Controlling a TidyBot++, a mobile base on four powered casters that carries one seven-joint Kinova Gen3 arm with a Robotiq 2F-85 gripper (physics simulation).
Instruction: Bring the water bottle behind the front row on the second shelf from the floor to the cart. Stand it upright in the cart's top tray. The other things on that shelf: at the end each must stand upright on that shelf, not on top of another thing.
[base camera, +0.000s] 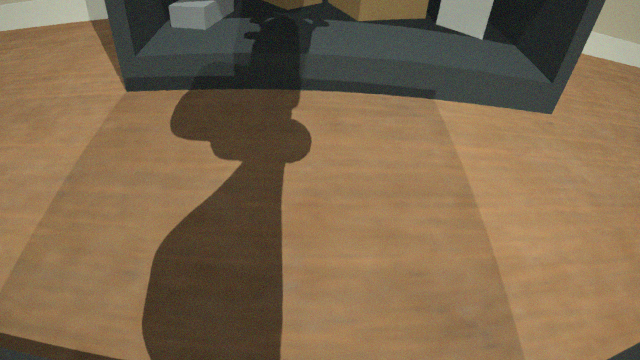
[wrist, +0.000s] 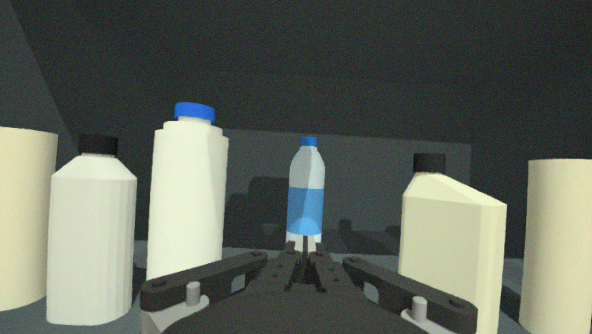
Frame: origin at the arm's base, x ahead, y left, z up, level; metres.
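Where they show: gripper, fingertip midpoint: (wrist: 304, 248).
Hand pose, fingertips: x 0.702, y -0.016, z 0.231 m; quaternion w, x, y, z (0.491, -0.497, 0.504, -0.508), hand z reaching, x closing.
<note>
Each offset is from my fingertips to the top centre of the thing. "spot": to the spot under its first point. Level surfaces: height alone.
The water bottle {spot: dx +0.206, dy -0.006, dz +0.010 m} (wrist: 306, 200), clear with a blue label and blue cap, stands upright toward the back of the shelf in the wrist view, straight beyond my fingertips. My gripper (wrist: 304, 248) is shut with nothing between its fingers; the tips overlap the bottle's base in the view. Left of the line to the bottle stand a white bottle with a blue cap {dx +0.084, dy +0.134, dz +0.126 m} (wrist: 187, 200) and a white bottle with a black cap {dx +0.037, dy +0.209, dz +0.082 m} (wrist: 91, 240). Right of it stands a cream jug with a black cap {dx +0.059, dy -0.150, dz +0.086 m} (wrist: 450, 235). The cart does not show in these views.
Cream cylinders stand at the far left (wrist: 22, 215) and far right (wrist: 557, 240) of the wrist view. In the base camera, the dark shelf unit (base camera: 350, 67) holds a grey box {spot: dx +0.108, dy +0.271, dz -0.523 m} (base camera: 189, 16), brown boxes {spot: dx +0.223, dy -0.167, dz -0.525 m} (base camera: 392, 9) and a white box {spot: dx +0.211, dy -0.338, dz -0.513 m} (base camera: 462, 17) low down. The arm's shadow crosses the wooden floor {dz -0.627 m} (base camera: 380, 225).
</note>
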